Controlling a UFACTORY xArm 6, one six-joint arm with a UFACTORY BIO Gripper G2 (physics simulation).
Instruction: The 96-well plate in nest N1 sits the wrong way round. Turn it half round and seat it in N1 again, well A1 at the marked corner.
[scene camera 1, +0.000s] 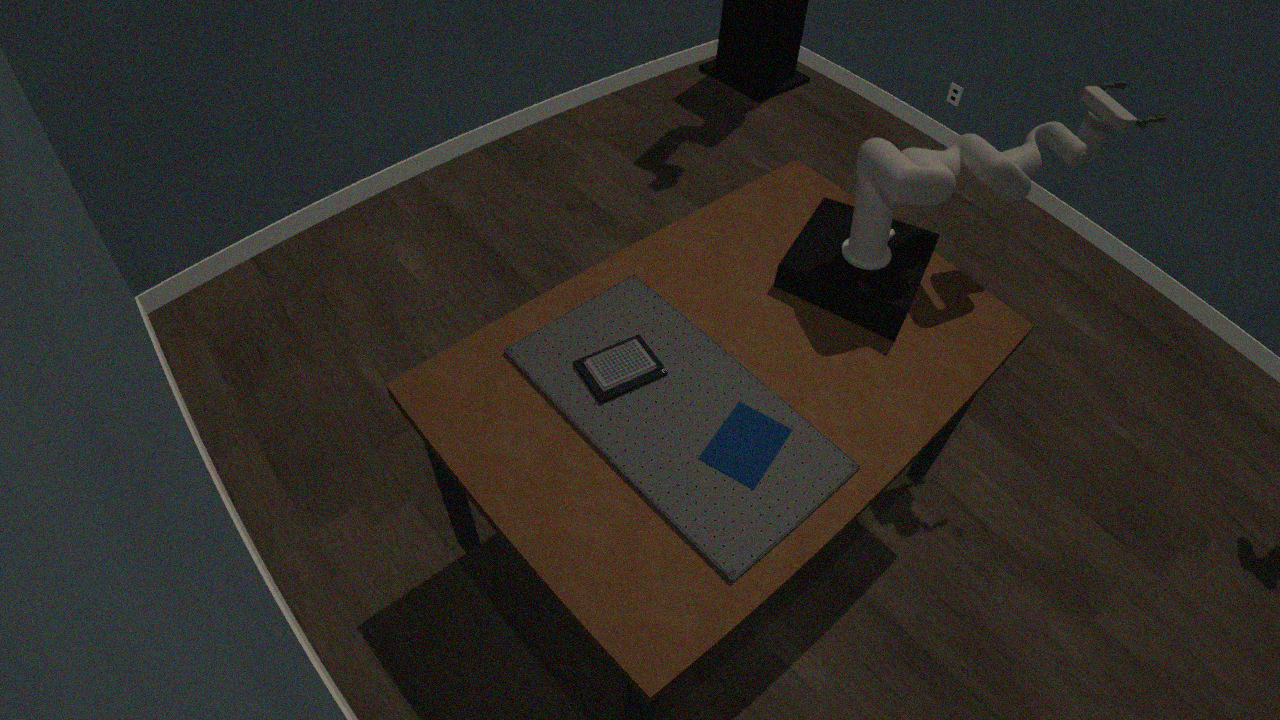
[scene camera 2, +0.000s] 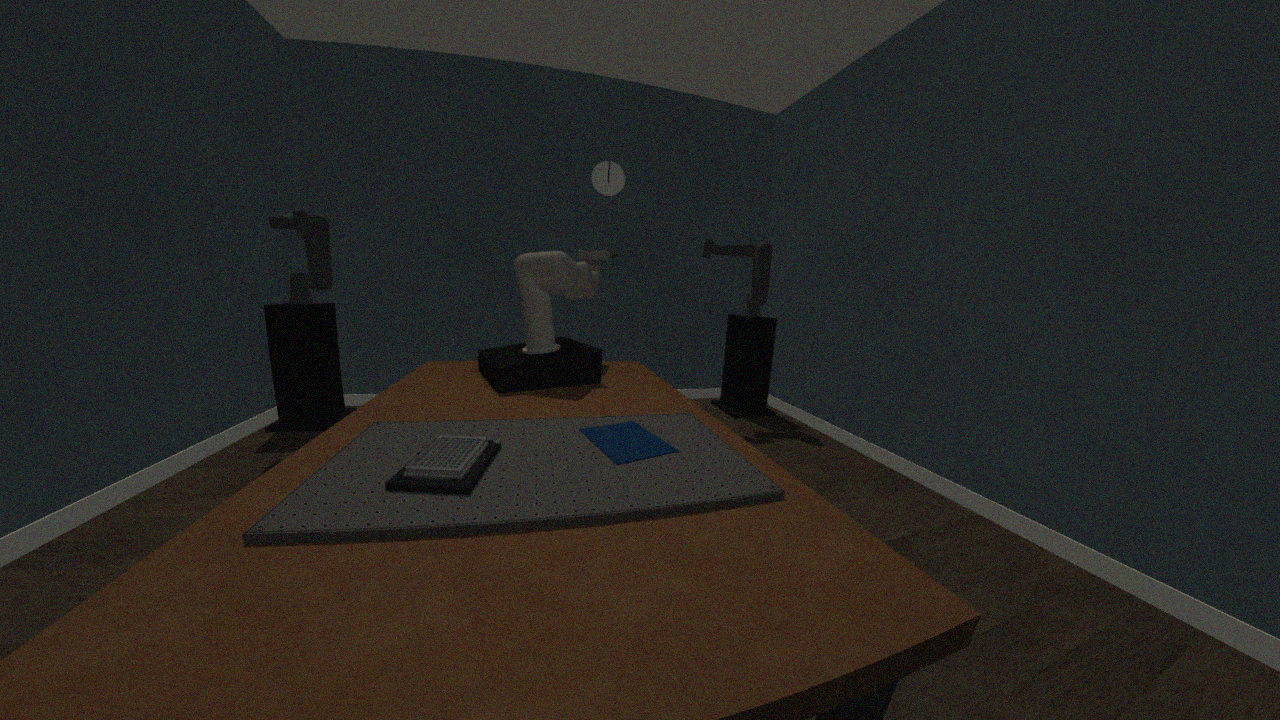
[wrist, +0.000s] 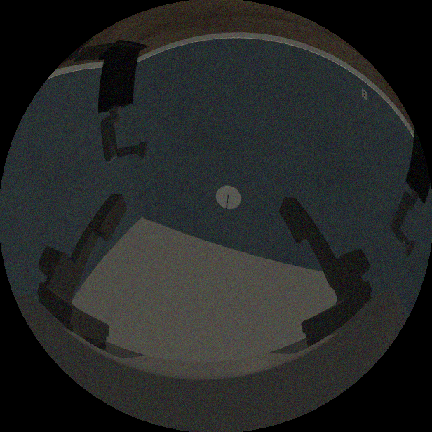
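Observation:
The white 96-well plate (scene camera 1: 622, 362) (scene camera 2: 449, 454) lies flat in the black nest (scene camera 1: 594, 383) (scene camera 2: 431, 486) on the grey perforated board. A small white mark shows at one corner of the nest in scene camera 1. The plate's lettering is too small to read, so I cannot tell where well A1 is. My gripper (scene camera 1: 1143, 102) (wrist: 203, 200) is open and empty, raised high beyond the arm's base and far from the plate. In the wrist view its fingers stand wide apart against wall and ceiling; the plate and nest do not show there.
A blue square (scene camera 1: 745, 445) (scene camera 2: 628, 442) lies on the grey board (scene camera 1: 662, 465) (scene camera 2: 546, 501), beside the nest. The arm stands on a black block (scene camera 1: 827, 282) (scene camera 2: 541, 368) on the wooden table (scene camera 1: 537, 492) (scene camera 2: 537, 608). Two other arms on dark pedestals (scene camera 2: 306, 367) (scene camera 2: 748, 362) stand beyond the table.

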